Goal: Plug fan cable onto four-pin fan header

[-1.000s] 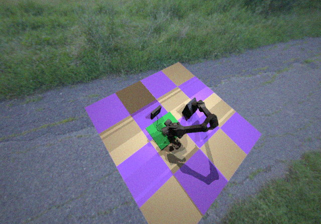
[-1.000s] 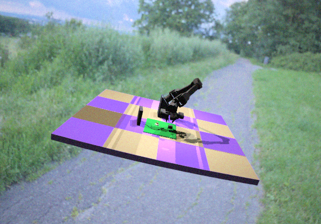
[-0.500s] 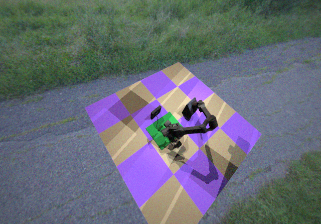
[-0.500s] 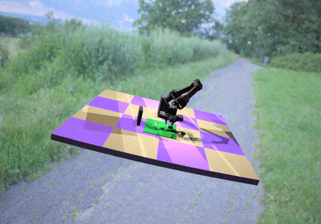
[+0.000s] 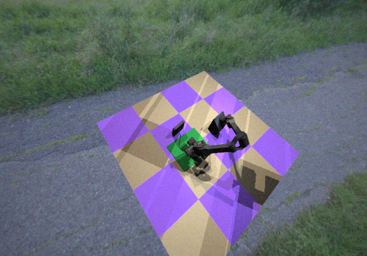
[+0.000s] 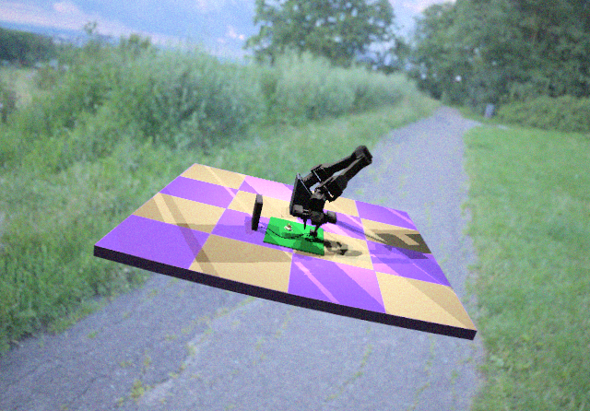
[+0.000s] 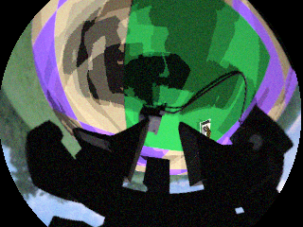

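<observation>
Now: gripper tip 20 mm to the right of the dark plug, 10 mm past it and 10 mm above it. The rest, counted from my gripper tip: white fan header 90 mm to the right, 20 mm below, 10 mm behind; green board 60 mm to the right, 40 mm below, 40 mm ahead; black fan 220 mm to the right, 40 mm above, 30 mm ahead.
</observation>
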